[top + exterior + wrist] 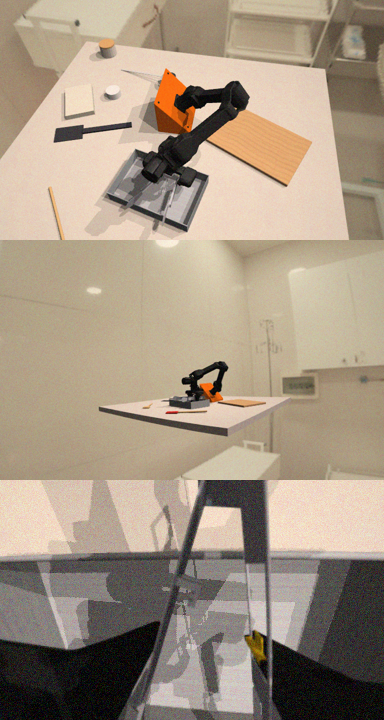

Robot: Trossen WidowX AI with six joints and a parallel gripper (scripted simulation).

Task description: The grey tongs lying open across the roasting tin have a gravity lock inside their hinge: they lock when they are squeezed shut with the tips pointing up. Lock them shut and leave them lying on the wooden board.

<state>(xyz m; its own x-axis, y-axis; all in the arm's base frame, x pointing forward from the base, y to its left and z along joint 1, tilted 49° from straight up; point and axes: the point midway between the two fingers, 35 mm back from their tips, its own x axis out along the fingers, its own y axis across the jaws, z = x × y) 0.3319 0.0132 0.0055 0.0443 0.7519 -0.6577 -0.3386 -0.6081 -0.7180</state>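
My gripper tip is now 3 cm short of the grey roasting tin and 4 cm to the left of it. Round my gripper tip: red-handled tool: 32 cm ahead, 12 cm to the left, 2 cm below; wooden board: 23 cm behind, 32 cm to the left, 2 cm below; black spatula: 21 cm behind, 39 cm to the right, 2 cm below.
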